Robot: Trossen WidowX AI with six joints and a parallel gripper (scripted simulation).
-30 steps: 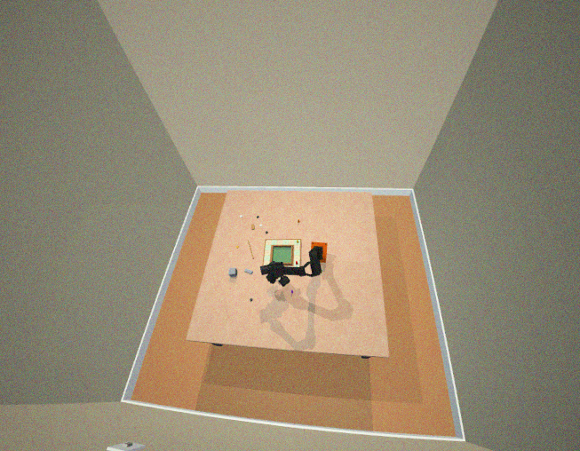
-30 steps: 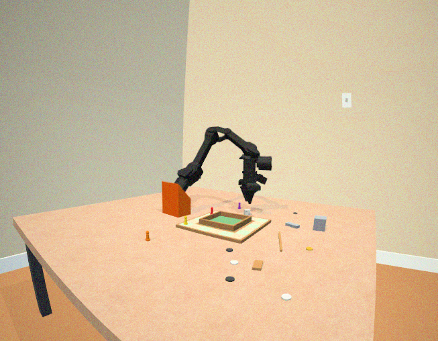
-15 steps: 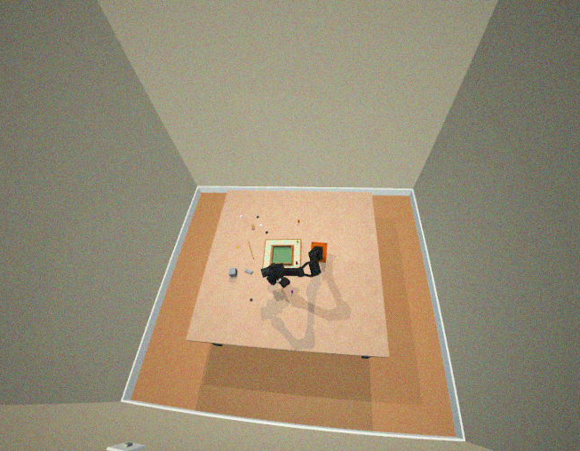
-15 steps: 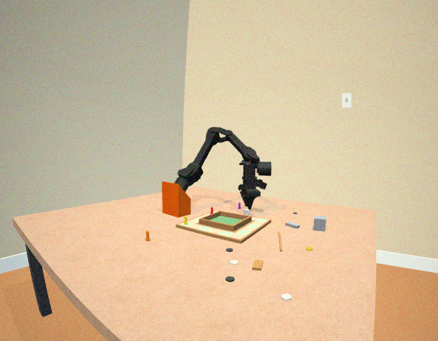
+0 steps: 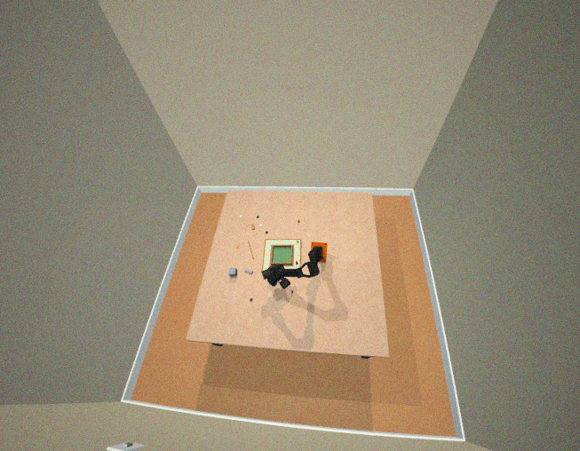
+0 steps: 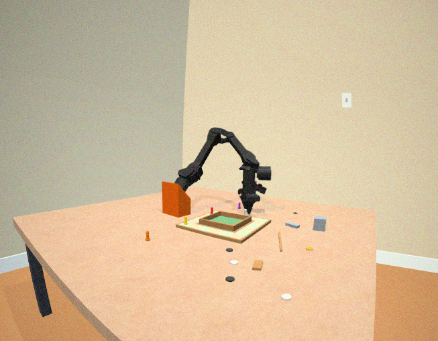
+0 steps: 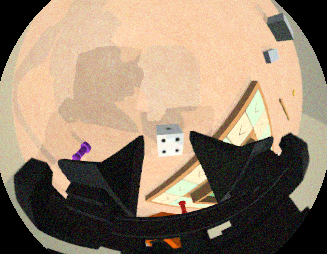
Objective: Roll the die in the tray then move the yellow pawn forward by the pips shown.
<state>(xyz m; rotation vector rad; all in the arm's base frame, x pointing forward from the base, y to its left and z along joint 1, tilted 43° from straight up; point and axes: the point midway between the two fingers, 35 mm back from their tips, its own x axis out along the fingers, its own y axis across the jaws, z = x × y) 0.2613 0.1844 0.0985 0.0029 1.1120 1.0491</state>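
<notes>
Right now my gripper tip is 10 cm past the yellow pawn, 32 cm to the left of it and 2 cm below it. Round my gripper tip: white die: right at my gripper tip; then purple pawn: 9 cm behind, 8 cm to the left; then red pawn: 11 cm behind, 14 cm to the right, 2 cm above.
</notes>
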